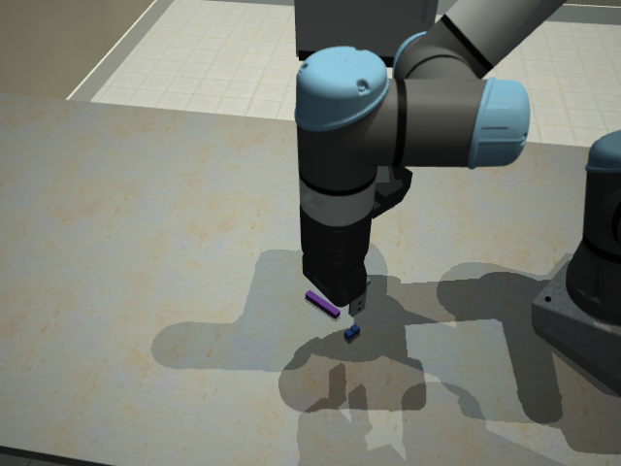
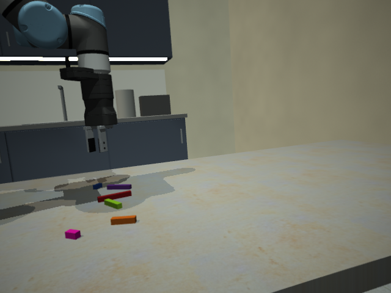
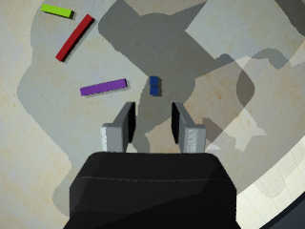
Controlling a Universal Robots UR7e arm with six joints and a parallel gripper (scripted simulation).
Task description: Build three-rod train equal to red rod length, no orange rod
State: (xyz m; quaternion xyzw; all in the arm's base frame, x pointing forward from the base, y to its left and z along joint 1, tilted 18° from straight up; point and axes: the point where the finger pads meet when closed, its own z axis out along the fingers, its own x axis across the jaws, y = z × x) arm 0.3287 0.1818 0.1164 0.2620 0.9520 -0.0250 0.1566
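My hand is 17 cm to the left of the lime rod, 10 cm above it and 5 cm short of it. Round my hand: red rod: 12 cm to the right, 10 cm below, 5 cm ahead; then purple rod: 10 cm below, 5 cm ahead, 4 cm to the right; then orange rod: 27 cm to the right, 10 cm below, 8 cm ahead.
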